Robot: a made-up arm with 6 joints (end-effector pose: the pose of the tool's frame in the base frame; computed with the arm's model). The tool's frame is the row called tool.
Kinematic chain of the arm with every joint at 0, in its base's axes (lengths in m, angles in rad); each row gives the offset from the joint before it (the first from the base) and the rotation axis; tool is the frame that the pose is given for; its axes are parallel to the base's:
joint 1: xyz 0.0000 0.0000 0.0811 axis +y
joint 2: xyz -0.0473 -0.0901 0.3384 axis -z
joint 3: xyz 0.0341 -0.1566 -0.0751 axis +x
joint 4: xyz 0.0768 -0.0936 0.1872 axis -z
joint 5: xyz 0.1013 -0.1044 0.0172 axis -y
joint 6: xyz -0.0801 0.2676 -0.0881 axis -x
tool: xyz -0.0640 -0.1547 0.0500
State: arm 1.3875 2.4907 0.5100 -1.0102 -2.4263 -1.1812
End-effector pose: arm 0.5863 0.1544 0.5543 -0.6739 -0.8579 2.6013
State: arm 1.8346 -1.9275 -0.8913 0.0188 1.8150 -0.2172
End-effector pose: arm 0.3800 0.2609 -0.0063 2.0531 -0.8544 0.2176
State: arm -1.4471 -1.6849 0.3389 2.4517 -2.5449 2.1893
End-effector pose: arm -0.2919 0.1111 0.7426 -1.0341 0.4692 1.3003
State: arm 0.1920 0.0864 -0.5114 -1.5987 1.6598 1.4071
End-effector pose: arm -0.0728 -0.2625 0.4403 -0.2005 -1.2952 0.4173
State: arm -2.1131 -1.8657 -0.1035 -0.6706 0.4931 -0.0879
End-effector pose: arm -0.3874 0.0814 0.0213 -2.1417 -0.7974 1.9077
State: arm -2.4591 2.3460 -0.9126 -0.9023 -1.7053 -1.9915
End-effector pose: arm -0.4288 -0.0783 -0.2924 2.9346 1.0916 0.1059
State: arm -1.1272 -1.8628 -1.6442 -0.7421 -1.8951 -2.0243
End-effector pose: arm -0.3437 -0.2430 -0.0621 -0.2211 -1.4137 -0.1283
